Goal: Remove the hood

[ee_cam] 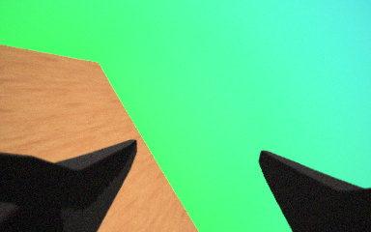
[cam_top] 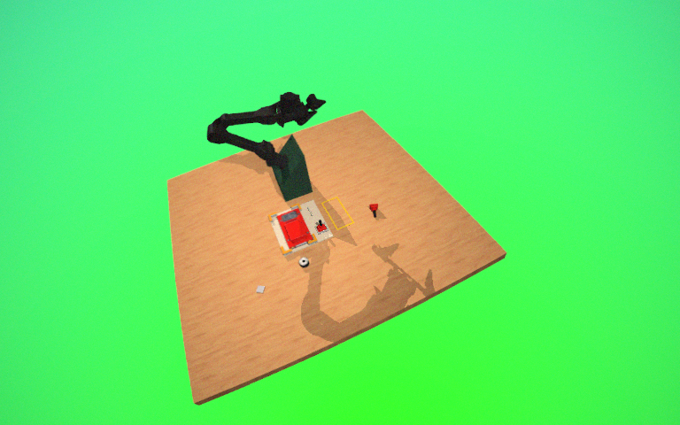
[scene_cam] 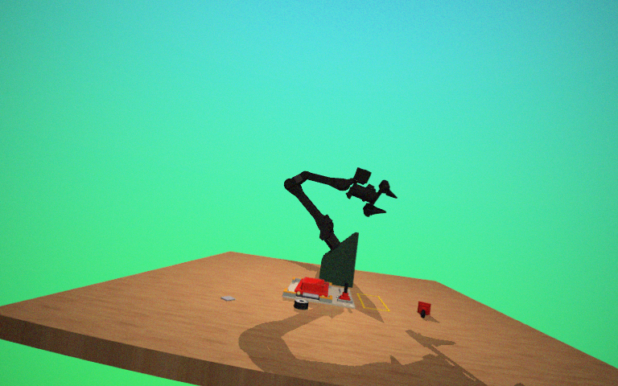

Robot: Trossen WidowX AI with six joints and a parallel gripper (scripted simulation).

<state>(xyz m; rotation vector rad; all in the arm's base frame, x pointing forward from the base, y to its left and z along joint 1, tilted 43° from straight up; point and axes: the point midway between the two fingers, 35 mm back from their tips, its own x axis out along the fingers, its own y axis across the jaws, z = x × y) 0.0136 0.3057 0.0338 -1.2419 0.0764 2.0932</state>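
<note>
Right now the red hood is 34 cm ahead of my gripper tip, 30 cm to the right of it and 34 cm below it. Round my gripper tip: small grey tile 53 cm ahead, 52 cm to the right, 38 cm below; black wheel 49 cm ahead, 32 cm to the right, 37 cm below.
</note>
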